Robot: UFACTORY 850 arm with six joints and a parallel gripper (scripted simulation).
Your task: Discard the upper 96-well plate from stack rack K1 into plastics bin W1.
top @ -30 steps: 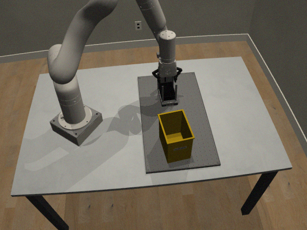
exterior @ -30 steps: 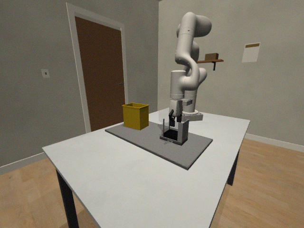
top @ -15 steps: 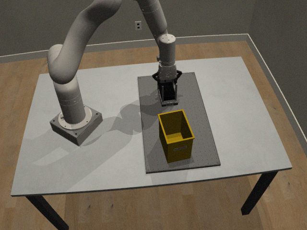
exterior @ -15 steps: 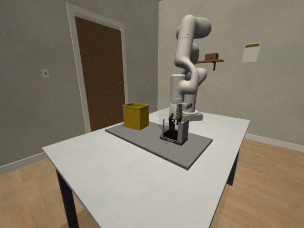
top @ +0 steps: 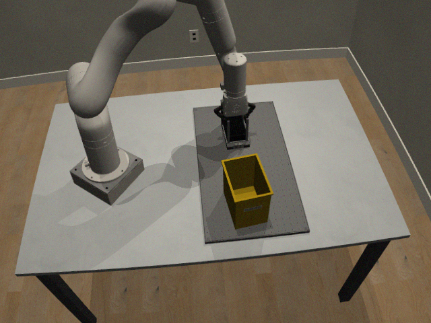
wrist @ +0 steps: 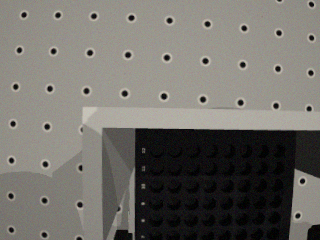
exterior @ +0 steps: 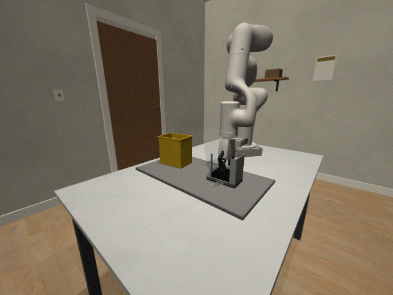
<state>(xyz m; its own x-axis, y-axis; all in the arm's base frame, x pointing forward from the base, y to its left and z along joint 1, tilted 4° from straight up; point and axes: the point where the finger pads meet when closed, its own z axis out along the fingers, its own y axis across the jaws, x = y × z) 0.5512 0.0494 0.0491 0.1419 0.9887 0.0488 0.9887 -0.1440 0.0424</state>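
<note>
Now: hand 3 cm above the black 96-well plate. The rest, counted from my hand: yellow plastics bin W1: 37 cm to the right, 8 cm behind, 1 cm above.
</note>
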